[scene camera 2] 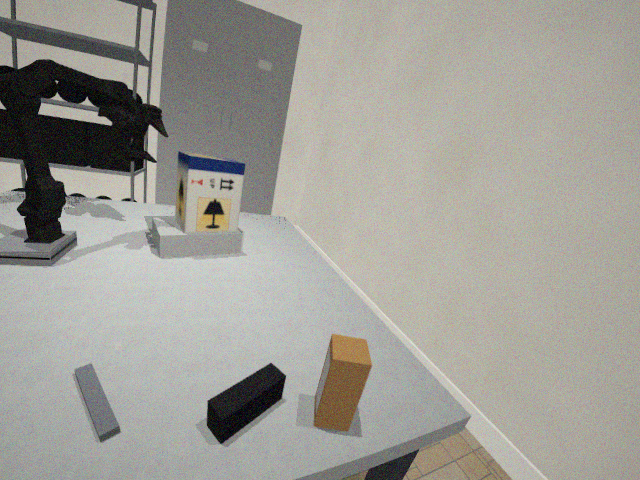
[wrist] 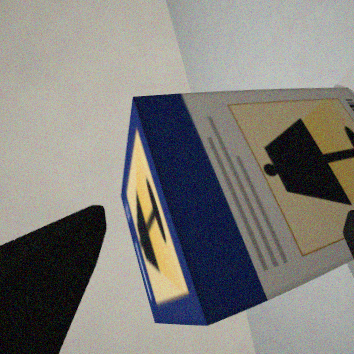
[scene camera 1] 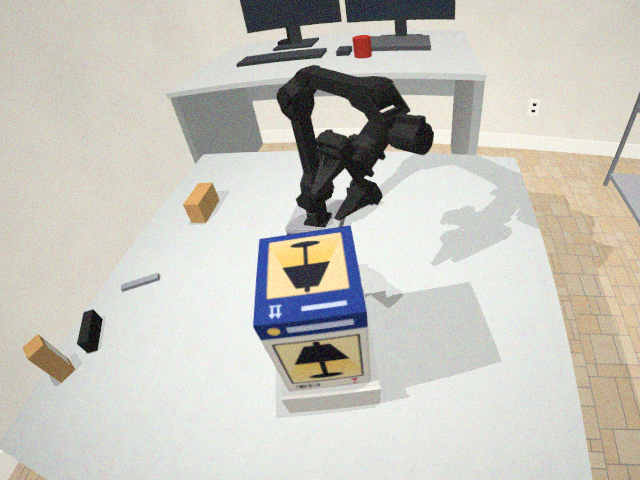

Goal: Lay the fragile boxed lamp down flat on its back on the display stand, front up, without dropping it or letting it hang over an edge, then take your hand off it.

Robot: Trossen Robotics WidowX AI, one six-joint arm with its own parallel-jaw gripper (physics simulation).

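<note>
The lamp box stands upright on the display stand, its blue-edged lid with a lamp picture on top. White sides with lamp pictures show below the blue band. In scene camera 2 a strip of bare stand shows on the arm's side of the box. My gripper is open and empty, on the arm's side of the box, near the height of its top and apart from it. In the wrist view the box shows beyond and between the two black fingertips.
An orange block lies beside the arm. A grey bar, a black block and another orange block are near one table edge. A desk with monitors and a red cup stands behind the arm.
</note>
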